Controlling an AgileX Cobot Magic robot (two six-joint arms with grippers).
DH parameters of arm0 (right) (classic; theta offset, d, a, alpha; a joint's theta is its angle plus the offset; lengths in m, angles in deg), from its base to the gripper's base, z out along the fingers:
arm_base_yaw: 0 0.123 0 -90
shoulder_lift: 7.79 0 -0.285 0
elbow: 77.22 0 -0.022 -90
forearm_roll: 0 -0.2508 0 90
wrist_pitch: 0 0 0.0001 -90
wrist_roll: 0 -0.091 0 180
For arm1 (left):
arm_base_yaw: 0 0.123 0 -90
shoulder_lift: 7.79 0 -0.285 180
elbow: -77.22 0 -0.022 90
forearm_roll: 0 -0.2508 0 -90
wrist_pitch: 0 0 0.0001 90
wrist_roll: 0 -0.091 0 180
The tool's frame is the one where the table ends.
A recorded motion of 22 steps. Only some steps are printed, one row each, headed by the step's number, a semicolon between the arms.
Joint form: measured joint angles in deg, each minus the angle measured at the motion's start. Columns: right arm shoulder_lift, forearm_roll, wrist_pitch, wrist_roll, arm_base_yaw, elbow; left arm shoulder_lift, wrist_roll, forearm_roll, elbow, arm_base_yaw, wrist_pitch.
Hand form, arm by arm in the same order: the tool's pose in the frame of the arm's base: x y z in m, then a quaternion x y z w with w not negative. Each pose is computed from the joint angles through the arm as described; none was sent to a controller.
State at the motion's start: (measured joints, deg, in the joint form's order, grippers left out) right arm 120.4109 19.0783 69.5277 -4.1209 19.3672 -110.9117; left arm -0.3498 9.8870 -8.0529 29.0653 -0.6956 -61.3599
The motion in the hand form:
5: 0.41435 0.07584 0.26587 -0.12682 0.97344 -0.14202 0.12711; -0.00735 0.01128 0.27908 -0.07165 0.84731 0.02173 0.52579
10: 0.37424 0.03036 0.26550 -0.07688 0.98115 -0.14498 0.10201; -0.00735 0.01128 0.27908 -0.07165 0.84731 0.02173 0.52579
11: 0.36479 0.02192 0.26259 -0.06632 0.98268 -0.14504 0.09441; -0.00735 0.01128 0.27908 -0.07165 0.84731 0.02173 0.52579
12: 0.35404 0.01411 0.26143 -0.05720 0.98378 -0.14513 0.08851; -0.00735 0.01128 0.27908 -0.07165 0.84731 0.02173 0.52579
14: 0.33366 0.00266 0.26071 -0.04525 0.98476 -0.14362 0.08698; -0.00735 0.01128 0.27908 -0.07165 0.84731 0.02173 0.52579
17: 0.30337 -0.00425 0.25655 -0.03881 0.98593 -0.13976 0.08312; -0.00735 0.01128 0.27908 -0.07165 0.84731 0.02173 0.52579
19: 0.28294 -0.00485 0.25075 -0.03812 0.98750 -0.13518 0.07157; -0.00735 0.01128 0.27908 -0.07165 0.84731 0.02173 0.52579
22: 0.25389 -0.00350 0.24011 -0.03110 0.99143 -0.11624 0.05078; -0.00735 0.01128 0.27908 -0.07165 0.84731 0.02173 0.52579
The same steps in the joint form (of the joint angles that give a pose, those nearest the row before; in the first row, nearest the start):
5: -6.55 0.00 -0.01 -0.04 -5.20 10.55; 0.00 0.00 0.00 0.00 0.00 0.00
10: -15.70 -0.11 -2.28 -1.63 -10.56 24.31; 0.00 0.00 0.00 0.00 0.00 0.00
11: -17.44 -0.18 -2.86 -2.04 -11.68 27.39; 0.00 0.00 0.00 0.00 0.00 0.00
12: -19.48 -0.23 -3.32 -2.26 -12.73 30.45; 0.00 0.00 0.00 0.00 0.00 0.00
14: -23.59 -0.36 -4.88 -2.44 -14.37 36.06; 0.00 0.00 0.00 0.00 0.00 0.00
17: -29.28 -0.66 -6.82 -2.75 -15.34 43.99; 0.00 0.00 0.00 0.00 0.00 0.00
19: -32.60 -1.22 -7.24 -2.91 -15.34 49.04; 0.00 0.00 0.00 0.00 0.00 0.00
22: -37.00 -3.68 -7.54 -3.04 -15.34 55.97; 0.00 0.00 0.00 0.00 0.00 0.00

